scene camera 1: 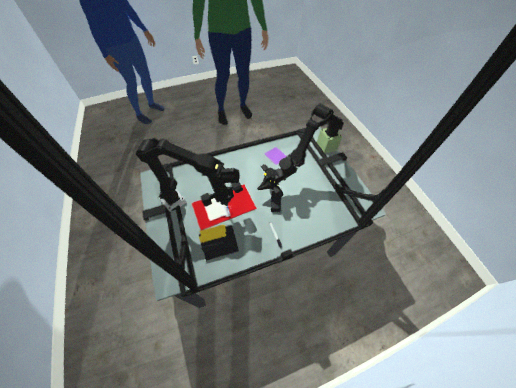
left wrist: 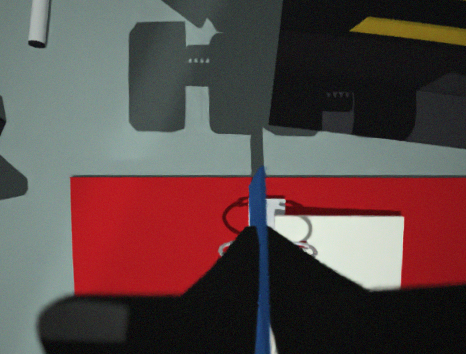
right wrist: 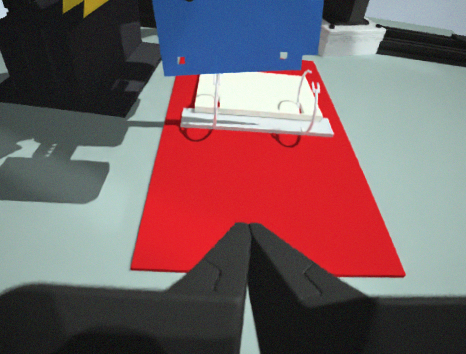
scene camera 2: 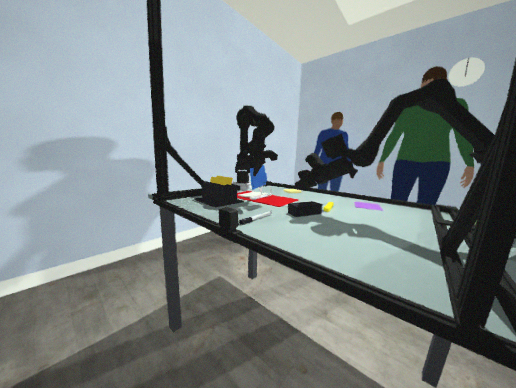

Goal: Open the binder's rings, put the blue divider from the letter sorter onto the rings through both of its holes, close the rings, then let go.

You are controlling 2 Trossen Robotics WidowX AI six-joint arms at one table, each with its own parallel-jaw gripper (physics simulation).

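Pixels of known places: left gripper, fingertip midpoint: (scene camera 1: 226,205) (left wrist: 256,237) (scene camera 2: 253,176); right gripper, fingertip midpoint: (scene camera 1: 257,189) (right wrist: 246,235) (scene camera 2: 295,185); left arm's base at its link origin: (scene camera 1: 171,198) (right wrist: 338,17) (scene camera 2: 242,182); right arm's base at its link origin: (scene camera 1: 331,133).
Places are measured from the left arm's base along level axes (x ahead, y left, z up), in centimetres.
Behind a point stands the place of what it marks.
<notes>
The red binder (scene camera 1: 245,201) {x 28.1, y -26.9, z -3.4 cm} (scene camera 2: 277,201) {x 27.0, y -25.9, z -3.4 cm} (left wrist: 125,235) {x 26.7, y -28.2, z -3.4 cm} (right wrist: 250,185) {x 25.2, y -24.6, z -3.4 cm} lies open, with white paper beside its ring bar (right wrist: 255,124) {x 18.5, y -21.3, z -3.0 cm}. In the right wrist view, the right-hand ring (right wrist: 314,107) {x 22.0, y -18.1, z 0.6 cm} stands with its tips apart. My left gripper (left wrist: 256,237) {x 16.3, y -27.2, z 7.1 cm} is shut on the blue divider (scene camera 2: 258,177) {x 17.4, y -24.1, z 6.3 cm} (left wrist: 263,280) {x 16.2, y -26.8, z 10.6 cm} (right wrist: 240,35) {x 17.8, y -23.3, z 4.9 cm} and holds it upright over the binder. Its two holes show near its lower edge, which appears just above the rings. My right gripper (right wrist: 246,235) {x 34.4, y -29.8, z 4.9 cm} is shut and empty, raised off the binder's near end. The black letter sorter (scene camera 1: 220,245) {x 2.1, y -38.1, z 0.8 cm} (scene camera 2: 220,194) {x 7.5, y -40.9, z 0.6 cm} (left wrist: 310,75) {x 9.9, y -34.3, z -2.5 cm} (right wrist: 60,65) {x 10.2, y -37.0, z 0.4 cm} holds yellow dividers.
A white marker (scene camera 1: 275,233) {x 25.9, y -50.9, z -2.5 cm} (scene camera 2: 257,217) {x 26.0, y -51.6, z -3.0 cm} (left wrist: 39,22) {x 27.4, y -46.2, z -2.7 cm} lies near the sorter. A black block (scene camera 1: 276,201) {x 38.6, y -39.5, z -0.3 cm} (scene camera 2: 305,208) {x 39.6, y -41.8, z -1.1 cm} and a small yellow item (scene camera 2: 328,206) {x 47.5, y -31.3, z -2.1 cm} are near the binder. A purple sheet (scene camera 1: 274,155) {x 63.9, y -14.8, z -3.6 cm} (scene camera 2: 368,206) {x 64.5, y -17.3, z -3.6 cm} lies farther off.
</notes>
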